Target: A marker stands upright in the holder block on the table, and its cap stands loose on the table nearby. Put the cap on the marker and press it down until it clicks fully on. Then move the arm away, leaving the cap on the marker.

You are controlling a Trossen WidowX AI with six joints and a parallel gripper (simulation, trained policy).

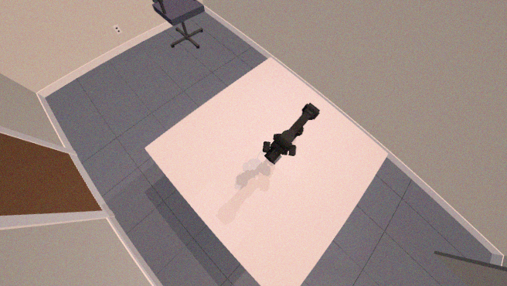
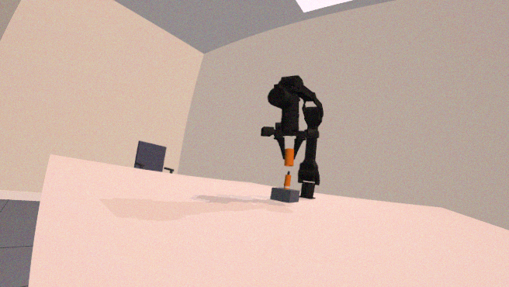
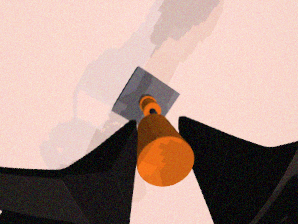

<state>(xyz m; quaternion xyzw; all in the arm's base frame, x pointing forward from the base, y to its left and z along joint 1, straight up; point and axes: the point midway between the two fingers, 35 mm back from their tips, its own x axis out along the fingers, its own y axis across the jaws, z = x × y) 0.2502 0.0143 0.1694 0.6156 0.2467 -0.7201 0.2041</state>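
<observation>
Right now my gripper tip is 7 cm above the orange marker and 1 cm to the right of it. Also, from my gripper tip: grey holder block (12 cm below, 1 cm to the left); then orange cap (1 cm to the left, 1 cm ahead, 1 cm above).
</observation>
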